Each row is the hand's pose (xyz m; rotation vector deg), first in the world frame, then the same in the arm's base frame.
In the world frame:
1: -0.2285 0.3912 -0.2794 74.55 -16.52 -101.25
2: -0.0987 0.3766 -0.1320 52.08 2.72 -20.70
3: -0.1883 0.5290 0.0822 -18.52 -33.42 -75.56
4: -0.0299 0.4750 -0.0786 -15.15 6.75 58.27
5: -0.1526 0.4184 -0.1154 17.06 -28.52 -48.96
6: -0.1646 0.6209 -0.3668 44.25 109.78 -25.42
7: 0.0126 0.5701 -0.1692 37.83 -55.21 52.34
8: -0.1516 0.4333 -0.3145 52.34 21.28 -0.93
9: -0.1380 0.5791 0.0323 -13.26 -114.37 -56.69
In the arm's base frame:
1: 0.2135 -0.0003 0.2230 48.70 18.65 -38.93
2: 0.2591 0.1515 0.3399 27.18 35.77 42.61
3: 0.0745 0.1641 0.5470 -9.01 -38.86 -1.21
4: 0.1839 0.2564 0.3643 -30.55 10.11 130.18
5: 0.2018 0.1176 0.3621 15.43 -12.96 23.52
6: 0.0201 0.1037 0.0954 -37.89 113.89 4.86
7: 0.1119 0.3012 0.2554 62.69 -13.19 115.94
8: 0.1992 0.0745 0.1672 18.10 55.29 58.52
9: 0.0453 0.2130 0.4816 43.07 -95.40 4.50

